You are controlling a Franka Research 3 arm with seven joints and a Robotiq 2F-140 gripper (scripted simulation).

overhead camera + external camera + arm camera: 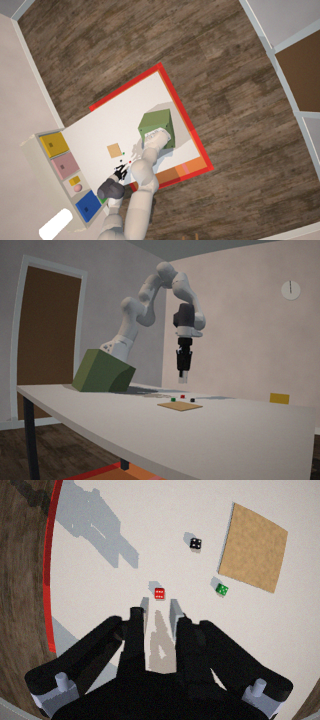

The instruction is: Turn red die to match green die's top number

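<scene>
The red die lies 10 mm ahead of my hand and 100 mm below it. Also, from my hand: green die (10 mm ahead, 110 mm to the right, 100 mm below); then tan mat (90 mm ahead, 190 mm to the right, 110 mm below); then black die (90 mm ahead, 60 mm to the right, 100 mm below).
</scene>
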